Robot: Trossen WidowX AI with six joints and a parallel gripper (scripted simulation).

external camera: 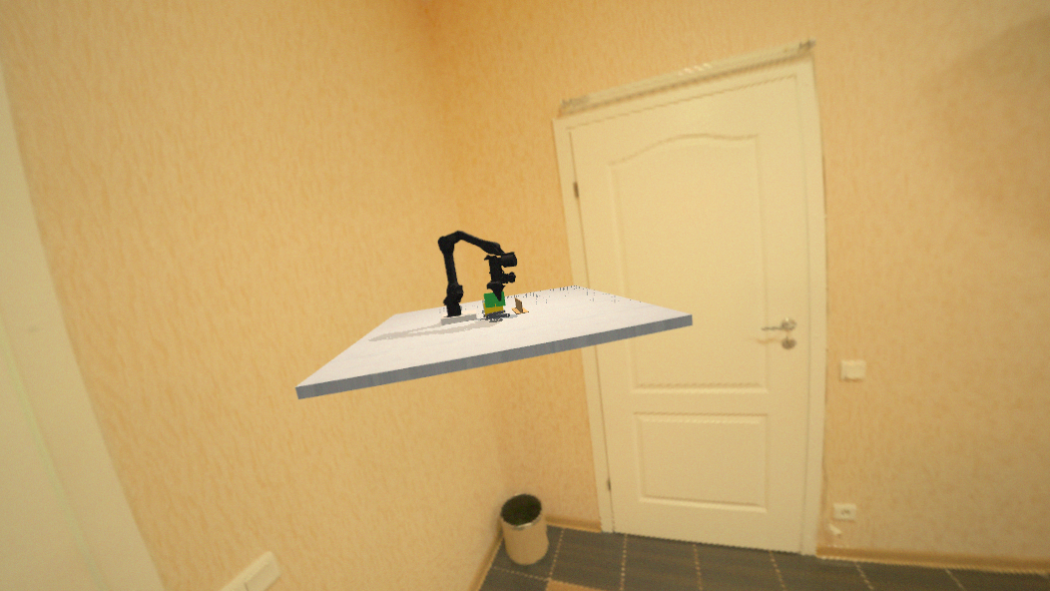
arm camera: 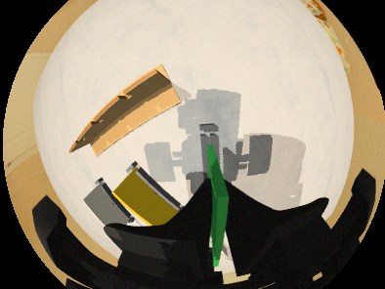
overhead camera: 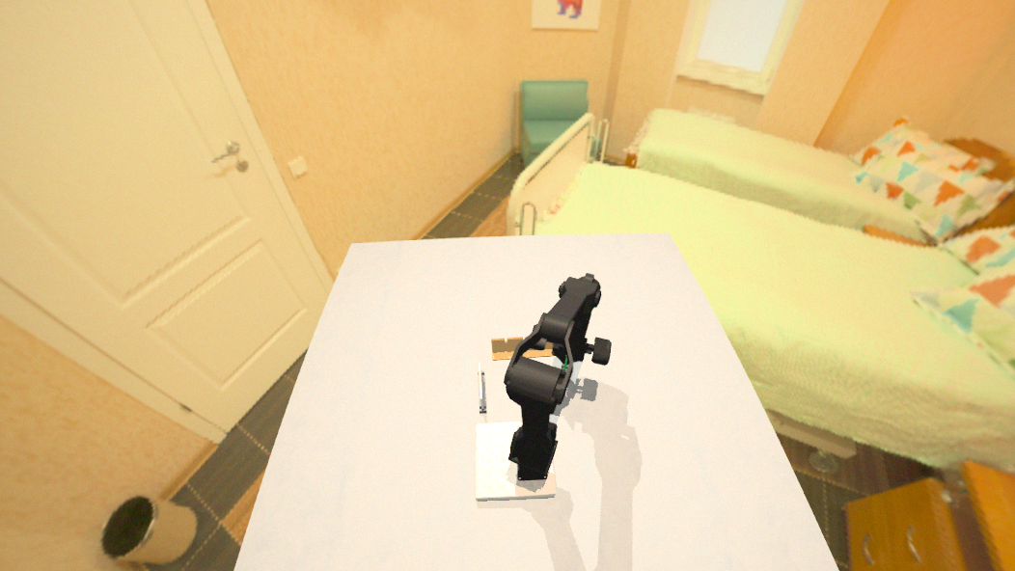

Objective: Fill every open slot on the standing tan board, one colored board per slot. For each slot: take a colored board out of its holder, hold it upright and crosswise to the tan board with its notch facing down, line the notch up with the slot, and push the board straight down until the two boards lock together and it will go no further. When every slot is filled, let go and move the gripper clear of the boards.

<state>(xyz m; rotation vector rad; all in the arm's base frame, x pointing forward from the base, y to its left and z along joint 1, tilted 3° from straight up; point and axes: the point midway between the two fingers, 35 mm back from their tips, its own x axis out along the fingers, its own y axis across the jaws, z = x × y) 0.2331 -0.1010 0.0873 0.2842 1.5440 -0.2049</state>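
The tan board lies 100 mm to the left of my gripper tip, 100 mm ahead of it and 50 mm below it. From my gripper tip the other things lie so: yellow board (100 mm to the left, 50 mm below, 30 mm behind); then green board (30 mm behind, 10 mm to the left).
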